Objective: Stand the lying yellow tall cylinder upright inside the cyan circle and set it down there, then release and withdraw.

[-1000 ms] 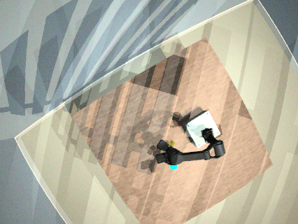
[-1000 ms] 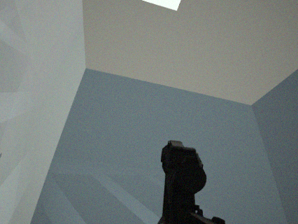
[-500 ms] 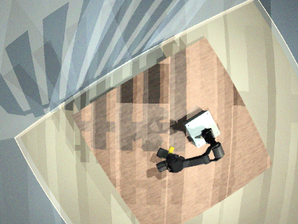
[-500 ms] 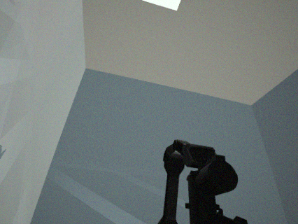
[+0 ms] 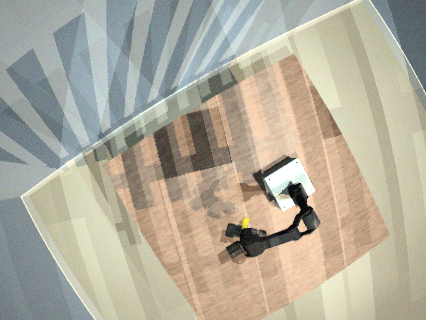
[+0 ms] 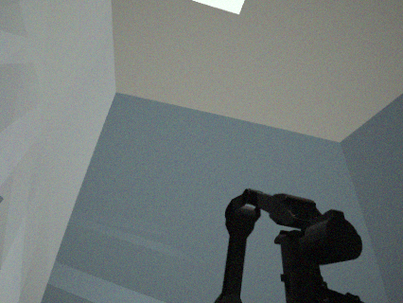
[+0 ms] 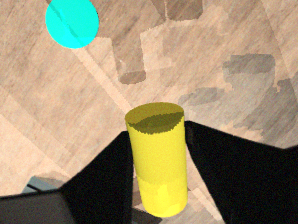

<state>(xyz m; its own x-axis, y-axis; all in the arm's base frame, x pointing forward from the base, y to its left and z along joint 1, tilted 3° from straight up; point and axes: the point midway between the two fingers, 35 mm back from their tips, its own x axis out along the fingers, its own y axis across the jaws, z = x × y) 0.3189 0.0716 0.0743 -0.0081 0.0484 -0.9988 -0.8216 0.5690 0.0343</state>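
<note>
My gripper tip is now 14 cm above the cyan circle, 10 cm to the right of it and 1 cm past it. From my gripper tip the other things lie so: yellow tall cylinder (2 cm to the right, 1 cm behind).
</note>
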